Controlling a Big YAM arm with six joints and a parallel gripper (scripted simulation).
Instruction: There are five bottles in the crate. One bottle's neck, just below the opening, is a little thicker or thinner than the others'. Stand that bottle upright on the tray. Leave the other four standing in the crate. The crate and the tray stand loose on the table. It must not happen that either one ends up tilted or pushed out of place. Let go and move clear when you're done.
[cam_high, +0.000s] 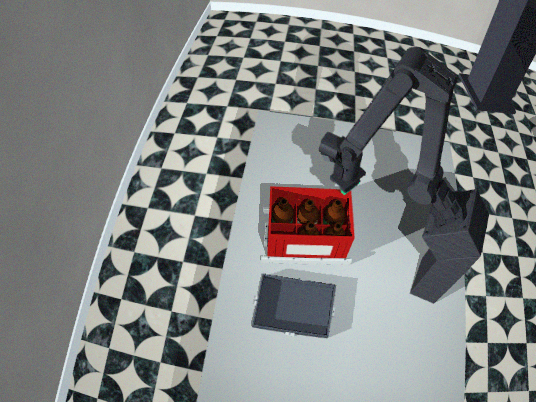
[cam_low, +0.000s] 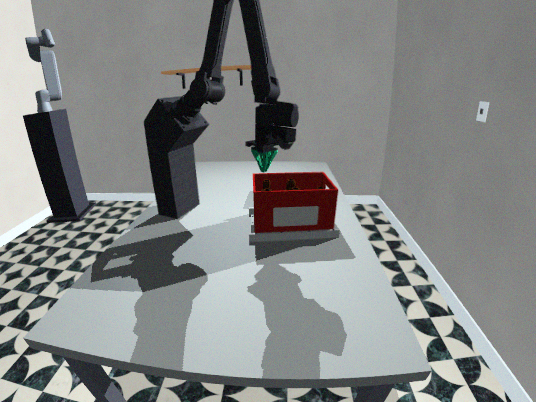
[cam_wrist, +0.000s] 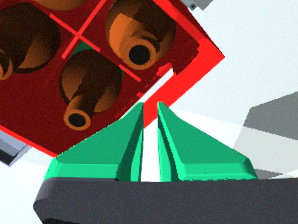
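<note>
Right now my hand is 10 cm short of the glass bottle, 1 cm to the left of it and 15 cm above it. From my hand the other things lie so: crate (10 cm ahead, 4 cm to the left, 15 cm below); dark grey tray (17 cm ahead, 30 cm to the left, 22 cm below).
</note>
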